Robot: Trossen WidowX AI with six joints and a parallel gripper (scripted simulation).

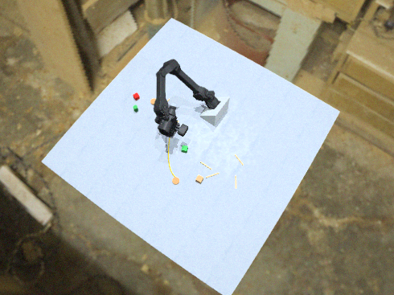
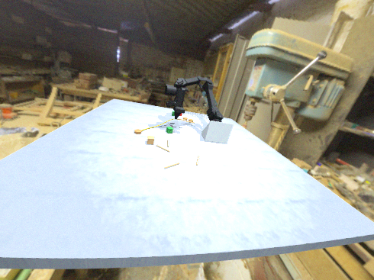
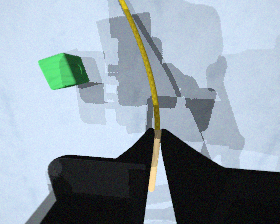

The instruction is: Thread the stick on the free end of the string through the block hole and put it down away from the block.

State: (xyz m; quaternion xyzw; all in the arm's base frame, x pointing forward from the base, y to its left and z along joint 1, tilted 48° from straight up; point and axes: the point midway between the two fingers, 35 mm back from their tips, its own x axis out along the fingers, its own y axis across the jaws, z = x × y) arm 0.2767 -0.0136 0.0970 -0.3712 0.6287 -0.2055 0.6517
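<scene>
Right now the green cube is 30 mm ahead of my gripper tip, 120 mm to the left of it and 40 mm below it. Round my gripper tip: round wooden button 200 mm ahead, 200 mm to the left, 50 mm below; tan cube 110 mm ahead, 300 mm to the left, 40 mm below; thin wooden stick 20 mm behind.
</scene>
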